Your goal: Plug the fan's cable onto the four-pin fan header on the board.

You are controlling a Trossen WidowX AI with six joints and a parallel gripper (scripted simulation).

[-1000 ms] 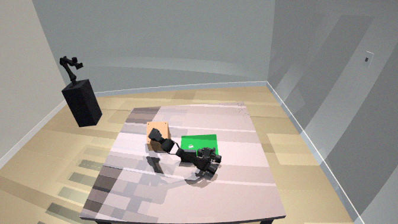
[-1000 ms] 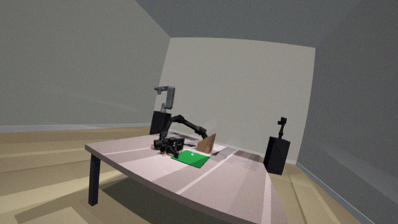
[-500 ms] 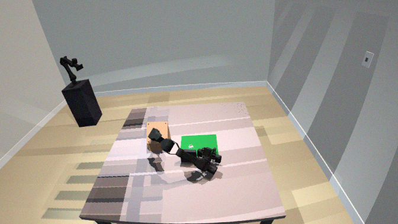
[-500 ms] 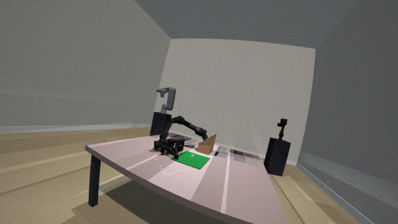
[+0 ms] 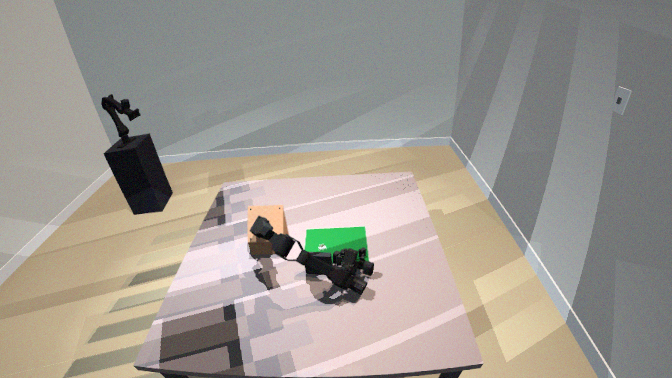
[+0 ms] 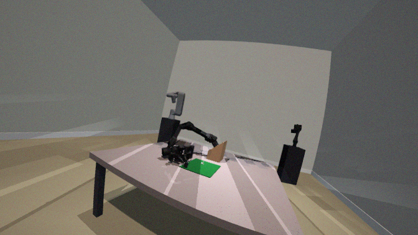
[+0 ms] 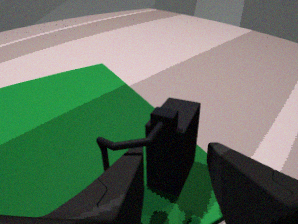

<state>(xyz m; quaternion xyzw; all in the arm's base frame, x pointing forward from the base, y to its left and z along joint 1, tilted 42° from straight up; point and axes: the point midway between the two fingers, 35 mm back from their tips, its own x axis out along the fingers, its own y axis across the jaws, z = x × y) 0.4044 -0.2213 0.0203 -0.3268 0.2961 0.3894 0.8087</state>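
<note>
The black fan plug is 10 mm ahead of my gripper tip, 10 mm to the left of it and 10 mm below it. Round my gripper tip: white four-pin fan header 170 mm behind, 100 mm to the left, 30 mm below; then green board 100 mm behind, 110 mm to the left, 50 mm below; then black fan 190 mm behind, 40 mm to the right, 20 mm above.
</note>
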